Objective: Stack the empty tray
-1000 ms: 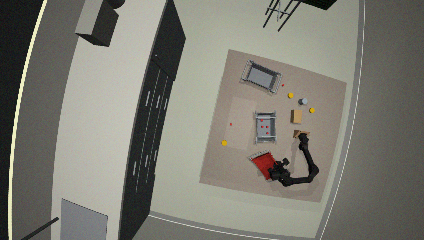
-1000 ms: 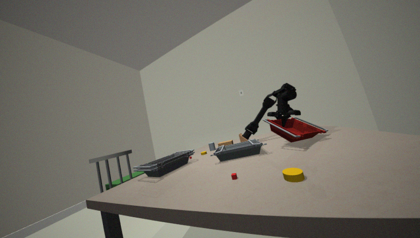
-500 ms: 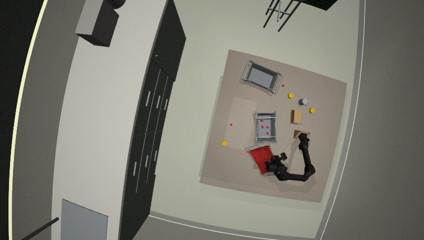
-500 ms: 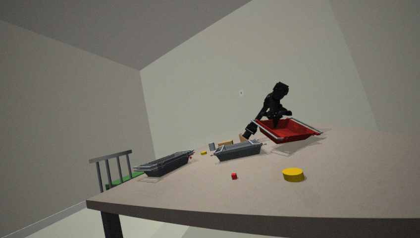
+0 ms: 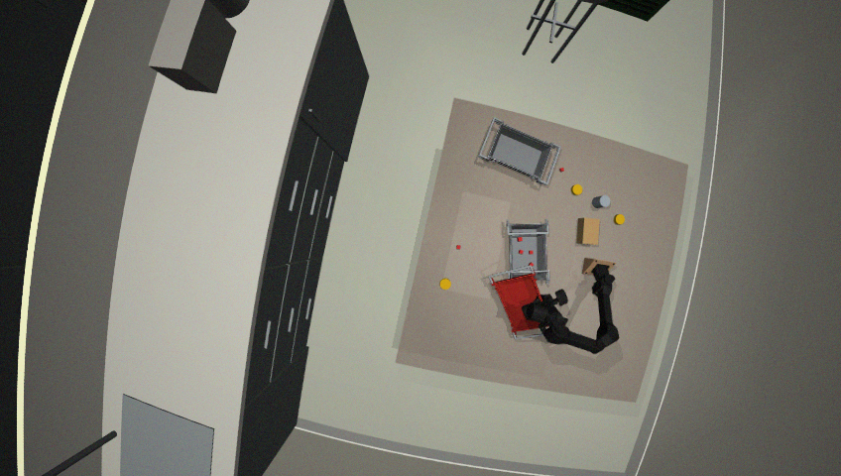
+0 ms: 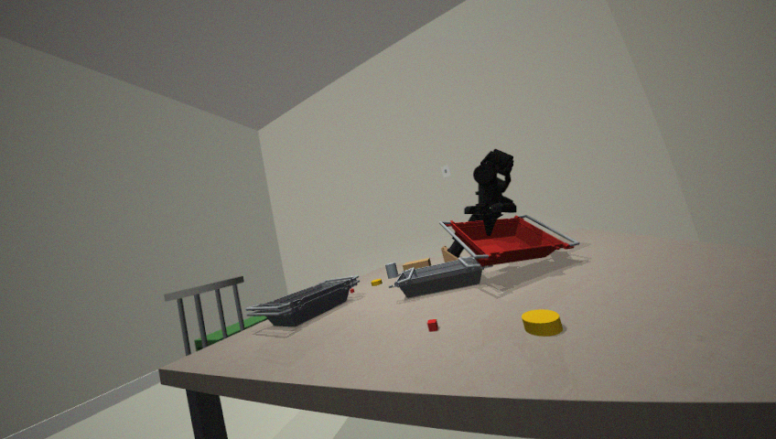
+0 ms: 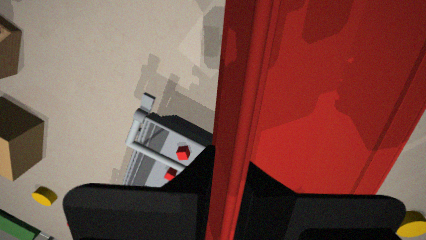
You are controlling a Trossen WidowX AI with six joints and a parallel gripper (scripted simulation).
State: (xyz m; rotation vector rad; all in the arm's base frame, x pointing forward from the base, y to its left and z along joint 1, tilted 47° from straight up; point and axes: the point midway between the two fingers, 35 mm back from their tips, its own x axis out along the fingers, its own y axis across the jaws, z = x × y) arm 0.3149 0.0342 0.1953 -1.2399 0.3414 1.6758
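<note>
My gripper tip is 60 mm short of the red tray and 50 mm to the right of it. Round my gripper tip: red cube: 370 mm ahead, 150 mm to the right, 120 mm below; box: 320 mm to the right, 240 mm behind, 100 mm below.
</note>
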